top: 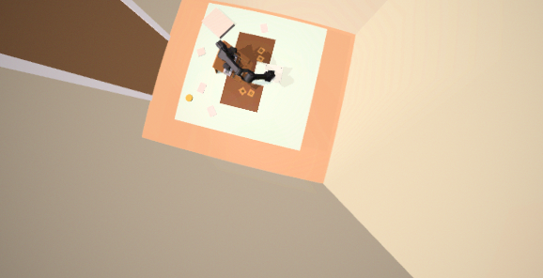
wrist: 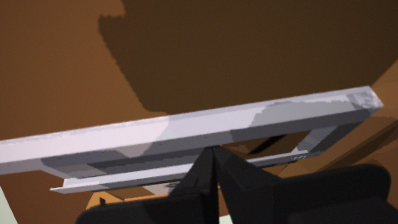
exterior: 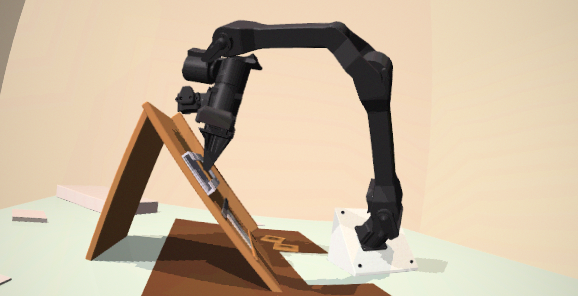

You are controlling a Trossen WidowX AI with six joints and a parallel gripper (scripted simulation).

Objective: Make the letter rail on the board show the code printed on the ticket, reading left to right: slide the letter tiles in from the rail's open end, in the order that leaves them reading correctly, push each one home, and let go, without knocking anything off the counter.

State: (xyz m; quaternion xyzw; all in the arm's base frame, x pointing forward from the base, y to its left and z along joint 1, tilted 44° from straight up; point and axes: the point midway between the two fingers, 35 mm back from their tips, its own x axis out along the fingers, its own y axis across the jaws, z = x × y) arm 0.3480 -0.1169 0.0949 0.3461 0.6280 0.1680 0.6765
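My gripper tip is 60 mm past the white ticket, 50 mm to the right of it and 90 mm above it. From my gripper tip the other things lie so: brown mat (150 mm behind, 170 mm below); then orange letter tile (10 mm behind, 30 mm to the right); then block (390 mm ahead, 150 mm to the right, 170 mm below).
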